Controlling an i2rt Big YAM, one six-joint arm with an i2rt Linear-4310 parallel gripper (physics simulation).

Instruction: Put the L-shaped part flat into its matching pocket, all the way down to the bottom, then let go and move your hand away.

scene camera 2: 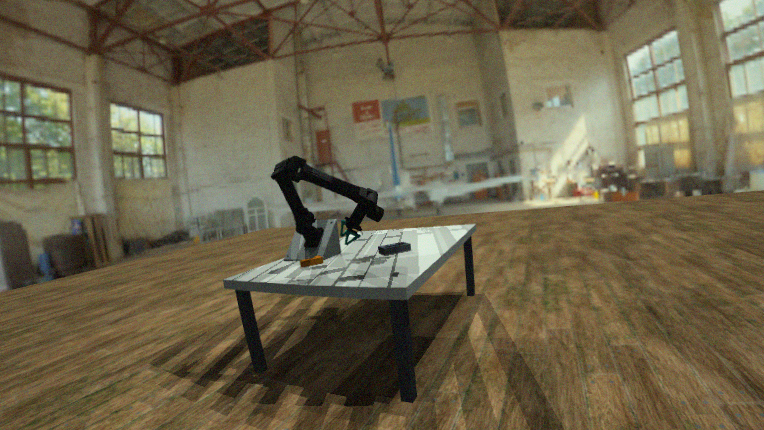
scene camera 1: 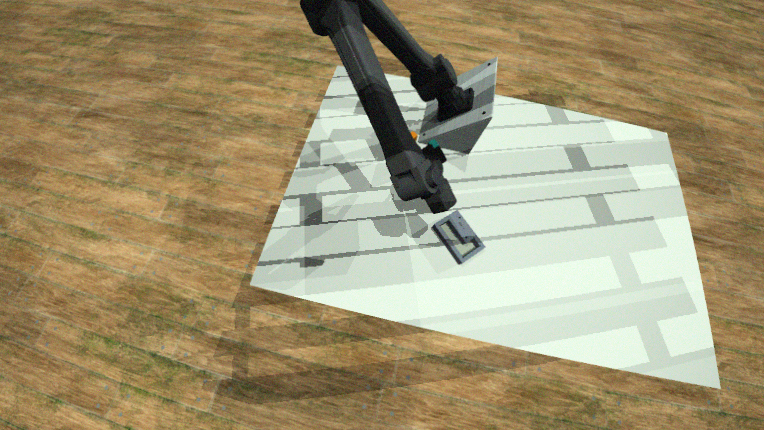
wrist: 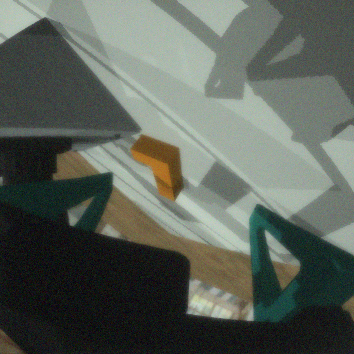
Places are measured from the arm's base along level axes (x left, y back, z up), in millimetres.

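Pixels of known places: gripper, fingertip midpoint: point(scene camera 2: 343, 240) point(wrist: 183, 196); arm's base, origin of the base link: point(scene camera 2: 314, 238) point(scene camera 1: 456, 106) point(wrist: 26, 141).
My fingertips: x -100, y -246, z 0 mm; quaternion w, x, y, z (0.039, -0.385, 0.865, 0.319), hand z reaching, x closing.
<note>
For each thing: its top centre in the pictures, then the offset to it from my fingertips. Level surfaces: height alone.
- orange L-shaped part, middle of its top: point(wrist: 154, 177) point(scene camera 1: 401, 129) point(scene camera 2: 310, 258) dx -66, dy +165, dz -71 mm
- blue-grey block, middle of its top: point(scene camera 1: 459, 235) point(scene camera 2: 394, 244) dx +186, dy -173, dz -64 mm
- white table, its level: dz -101 mm
The orange L-shaped part point(scene camera 1: 413, 135) point(scene camera 2: 311, 261) point(wrist: 167, 165) lies flat on the table beside the arm's base; in scene camera 1 the arm hides most of it. The blue-grey block point(scene camera 1: 461, 224) point(scene camera 2: 394, 248) with the L-shaped pocket sits farther out on the table, and its pocket shows empty in scene camera 1. My gripper point(scene camera 2: 346, 232) point(wrist: 183, 196) is open with its teal fingers wide apart. It hangs above the table between the base and the block, tilted back towards the base. In the wrist view the part shows beyond the fingers, apart from them.
The grey wedge-shaped base mount point(scene camera 1: 454, 139) point(scene camera 2: 330, 243) point(wrist: 60, 85) stands close to the orange part. The white table point(scene camera 1: 561, 299) point(scene camera 2: 427, 267) has patterned shadows across it. Its edge point(scene camera 2: 320, 291) runs near the part's side of the base.
</note>
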